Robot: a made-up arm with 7 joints. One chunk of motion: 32 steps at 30 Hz.
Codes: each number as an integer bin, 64 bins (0 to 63) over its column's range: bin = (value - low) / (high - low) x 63, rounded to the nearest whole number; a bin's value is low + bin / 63 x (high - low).
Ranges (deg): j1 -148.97..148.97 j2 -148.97..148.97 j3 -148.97..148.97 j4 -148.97..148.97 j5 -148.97..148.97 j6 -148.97..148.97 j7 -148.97..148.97
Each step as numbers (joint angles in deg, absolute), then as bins.
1 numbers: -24.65 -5.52 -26.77 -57.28 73.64 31.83 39.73
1 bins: 26 30 26 19 47 38 40
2 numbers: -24.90 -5.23 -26.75 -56.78 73.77 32.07 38.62
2 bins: 26 30 26 19 47 38 40
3 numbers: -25.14 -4.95 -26.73 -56.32 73.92 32.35 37.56
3 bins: 26 30 26 20 47 38 39
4 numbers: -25.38 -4.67 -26.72 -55.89 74.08 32.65 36.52
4 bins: 26 31 26 20 47 38 39
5 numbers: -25.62 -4.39 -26.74 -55.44 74.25 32.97 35.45
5 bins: 26 31 26 20 47 38 39
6 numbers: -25.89 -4.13 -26.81 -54.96 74.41 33.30 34.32
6 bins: 26 31 26 20 47 39 39
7 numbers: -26.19 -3.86 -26.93 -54.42 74.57 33.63 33.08
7 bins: 26 31 26 20 47 39 38
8 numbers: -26.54 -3.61 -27.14 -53.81 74.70 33.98 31.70
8 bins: 26 31 26 20 47 39 38
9 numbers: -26.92 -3.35 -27.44 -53.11 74.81 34.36 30.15
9 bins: 26 31 26 20 47 39 38
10 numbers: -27.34 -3.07 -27.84 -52.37 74.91 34.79 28.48
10 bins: 26 31 26 20 47 39 38
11 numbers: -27.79 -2.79 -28.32 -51.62 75.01 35.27 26.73
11 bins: 26 31 26 21 47 39 37
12 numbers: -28.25 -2.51 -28.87 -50.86 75.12 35.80 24.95
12 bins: 26 31 25 21 47 39 37
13 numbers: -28.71 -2.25 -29.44 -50.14 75.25 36.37 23.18
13 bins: 25 31 25 21 47 39 36
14 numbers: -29.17 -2.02 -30.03 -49.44 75.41 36.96 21.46
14 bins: 25 31 25 21 47 39 36
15 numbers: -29.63 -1.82 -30.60 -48.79 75.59 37.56 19.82
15 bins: 25 31 25 21 47 39 36
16 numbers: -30.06 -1.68 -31.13 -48.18 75.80 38.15 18.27
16 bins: 25 31 25 21 48 40 35
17 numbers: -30.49 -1.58 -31.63 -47.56 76.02 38.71 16.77
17 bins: 25 31 25 21 48 40 35
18 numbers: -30.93 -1.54 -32.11 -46.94 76.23 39.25 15.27
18 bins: 25 31 25 22 48 40 35
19 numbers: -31.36 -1.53 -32.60 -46.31 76.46 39.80 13.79
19 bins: 25 31 25 22 48 40 34
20 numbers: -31.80 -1.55 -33.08 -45.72 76.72 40.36 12.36
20 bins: 25 31 25 22 48 40 34
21 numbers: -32.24 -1.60 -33.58 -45.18 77.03 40.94 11.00
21 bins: 25 31 24 22 48 40 34
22 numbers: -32.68 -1.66 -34.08 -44.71 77.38 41.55 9.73
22 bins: 25 31 24 22 48 40 34
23 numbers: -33.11 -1.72 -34.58 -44.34 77.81 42.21 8.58
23 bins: 24 31 24 22 48 40 33
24 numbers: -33.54 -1.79 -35.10 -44.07 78.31 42.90 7.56
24 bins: 24 31 24 22 48 41 33
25 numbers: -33.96 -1.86 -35.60 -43.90 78.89 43.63 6.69
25 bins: 24 31 24 22 48 41 33
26 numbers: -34.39 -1.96 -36.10 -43.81 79.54 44.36 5.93
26 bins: 24 31 24 22 48 41 33
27 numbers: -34.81 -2.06 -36.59 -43.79 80.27 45.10 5.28
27 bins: 24 31 24 22 48 41 33
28 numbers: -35.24 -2.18 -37.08 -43.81 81.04 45.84 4.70
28 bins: 24 31 24 22 49 41 32
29 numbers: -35.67 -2.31 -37.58 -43.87 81.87 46.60 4.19
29 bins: 24 31 24 22 49 41 32
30 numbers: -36.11 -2.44 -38.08 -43.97 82.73 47.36 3.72
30 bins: 24 31 23 22 49 42 32
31 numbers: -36.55 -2.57 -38.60 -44.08 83.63 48.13 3.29
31 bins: 24 31 23 22 49 42 32
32 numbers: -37.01 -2.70 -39.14 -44.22 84.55 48.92 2.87
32 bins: 24 31 23 22 49 42 32
